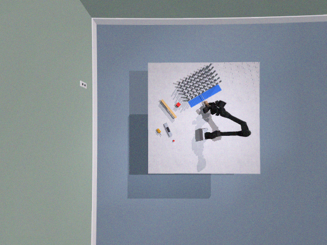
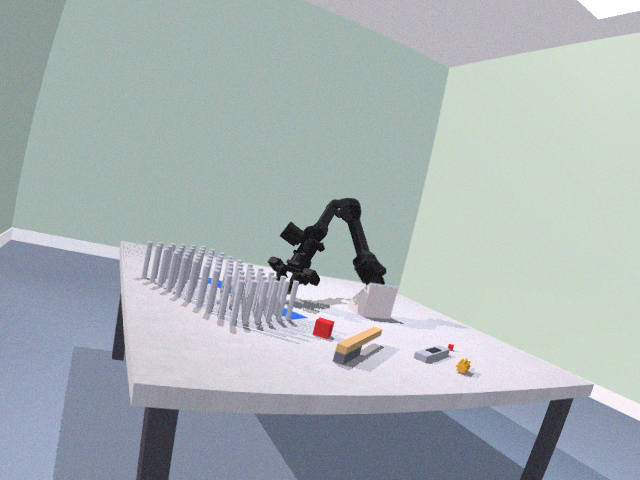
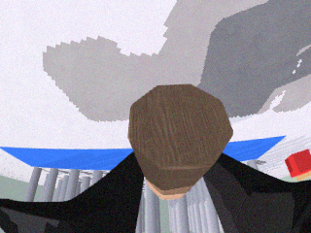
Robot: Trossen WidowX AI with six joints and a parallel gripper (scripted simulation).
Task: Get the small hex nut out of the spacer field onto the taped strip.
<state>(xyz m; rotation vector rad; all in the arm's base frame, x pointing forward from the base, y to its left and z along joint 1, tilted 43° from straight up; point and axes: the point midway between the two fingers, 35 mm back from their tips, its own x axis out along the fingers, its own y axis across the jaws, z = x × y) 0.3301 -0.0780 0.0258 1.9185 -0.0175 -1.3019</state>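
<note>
Now: gripper tip 10 cm short of the blue taped strip and 3 cm above it. The rest, counted from my gripper tip: tiny red piece (37 cm behind, 42 cm to the left, 2 cm below); then yellow part (25 cm behind, 58 cm to the left, 1 cm below); then wire hook tool (9 cm ahead, 4 cm to the left).
</note>
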